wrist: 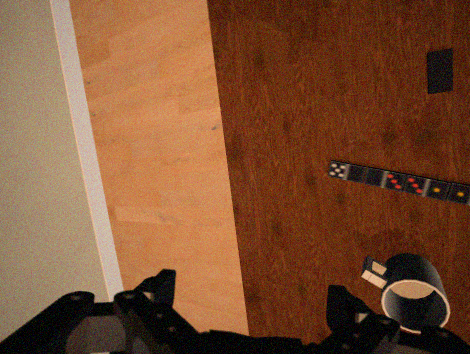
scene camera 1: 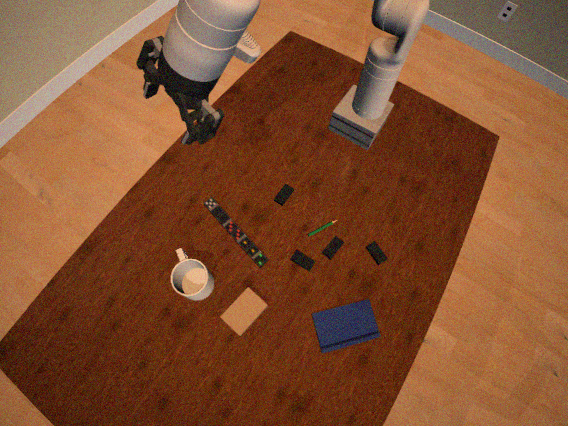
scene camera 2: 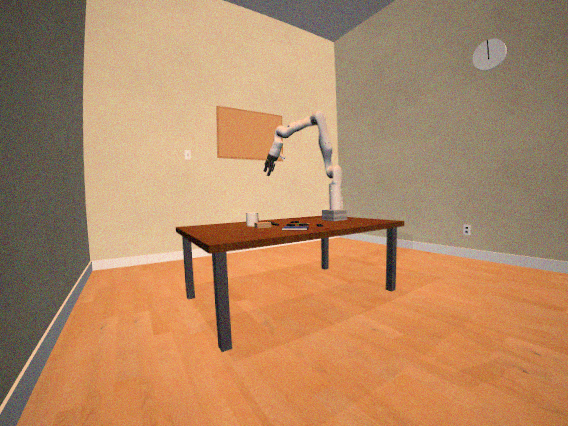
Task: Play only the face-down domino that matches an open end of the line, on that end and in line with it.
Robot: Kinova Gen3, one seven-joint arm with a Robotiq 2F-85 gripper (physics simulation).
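Pixels of known places: gripper, between the fingertips: point(wrist: 250, 294) point(scene camera 1: 168, 117) point(scene camera 2: 266, 173); arm's base, origin of its link: point(scene camera 1: 367, 107) point(scene camera 2: 335, 209).
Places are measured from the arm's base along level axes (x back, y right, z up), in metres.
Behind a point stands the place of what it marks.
Observation:
The domino line point(scene camera 1: 230, 227) @(x -0.485, y 0.142, z -0.070 m) point(wrist: 395, 181) @(x -0.482, y 0.141, z -0.070 m) lies face up on the table point(scene camera 1: 125, 240) @(x -0.654, y 0.355, z -0.080 m) point(scene camera 2: 300, 239) @(x -0.650, y -0.391, z -0.105 m) point(wrist: 280, 100) @(x -0.326, y 0.308, z -0.080 m). One open end point(scene camera 1: 211, 203) @(x -0.457, y 0.221, z -0.070 m) point(wrist: 338, 170) @(x -0.458, y 0.222, z -0.070 m) shows five white pips; the other end point(scene camera 1: 260, 259) @(x -0.515, y 0.035, z -0.070 m) shows green pips too small to count, outside the wrist view. Several plain black face-down dominoes lie apart from the line: one domino point(scene camera 1: 284, 195) @(x -0.338, y 0.073, z -0.070 m) point(wrist: 440, 71) @(x -0.335, y 0.076, z -0.070 m) nearer the robot base, a second point(scene camera 1: 303, 260) @(x -0.463, y -0.054, z -0.070 m), a third point(scene camera 1: 332, 248) @(x -0.400, y -0.101, z -0.070 m) and a fourth point(scene camera 1: 376, 252) @(x -0.352, y -0.202, z -0.070 m). Their values are hidden. My gripper point(scene camera 1: 170, 117) @(x -0.472, y 0.222, z 0.274 m) point(scene camera 2: 268, 173) @(x -0.472, y 0.222, z 0.274 m) point(wrist: 250, 294) @(x -0.472, y 0.222, z 0.274 m) is open and empty, high above the table's edge.
A white mug point(scene camera 1: 204, 290) @(x -0.647, y 0.092, z -0.012 m) point(scene camera 2: 252, 219) @(x -0.659, y 0.096, z -0.035 m) point(wrist: 416, 315) @(x -0.677, y 0.127, z -0.029 m) stands beside the line. A tan block point(scene camera 1: 244, 311) @(x -0.638, y -0.001, z -0.050 m) point(scene camera 2: 263, 225) @(x -0.649, y -0.028, z -0.065 m) lies near the green end. A blue book point(scene camera 1: 345, 322) @(x -0.541, y -0.209, z -0.068 m) and a green pencil point(scene camera 1: 321, 228) @(x -0.366, y -0.053, z -0.074 m) lie near the face-down dominoes. The robot base point(scene camera 1: 361, 117) @(x -0.048, y 0.000, z 0.002 m) point(scene camera 2: 334, 215) @(x -0.071, y -0.056, z -0.039 m) stands at the far end.

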